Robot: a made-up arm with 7 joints. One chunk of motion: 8 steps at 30 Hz.
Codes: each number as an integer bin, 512 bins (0 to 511) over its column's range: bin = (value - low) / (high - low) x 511, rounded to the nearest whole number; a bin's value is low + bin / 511 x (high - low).
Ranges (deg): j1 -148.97..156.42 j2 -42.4..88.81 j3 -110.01..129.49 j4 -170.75..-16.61 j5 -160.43..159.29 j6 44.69..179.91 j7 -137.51..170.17
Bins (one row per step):
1: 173 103 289 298 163 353 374
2: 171 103 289 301 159 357 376
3: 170 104 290 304 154 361 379
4: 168 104 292 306 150 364 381
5: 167 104 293 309 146 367 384
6: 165 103 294 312 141 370 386
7: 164 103 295 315 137 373 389
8: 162 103 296 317 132 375 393
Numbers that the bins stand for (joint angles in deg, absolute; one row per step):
1: -45.58 -15.95 25.44 -80.86 -58.44 138.10 87.68
2: -46.77 -15.95 25.44 -79.96 -60.95 139.16 88.88
3: -47.37 -15.70 25.91 -79.05 -64.08 140.22 90.69
4: -48.57 -15.70 26.85 -78.45 -66.58 141.01 91.90
5: -49.17 -15.70 27.32 -77.54 -69.08 141.80 93.70
6: -50.36 -15.95 27.78 -76.64 -72.21 142.60 94.91
7: -50.96 -15.95 28.25 -75.73 -74.71 143.39 96.71
8: -52.15 -15.95 28.72 -75.13 -77.84 143.92 99.12

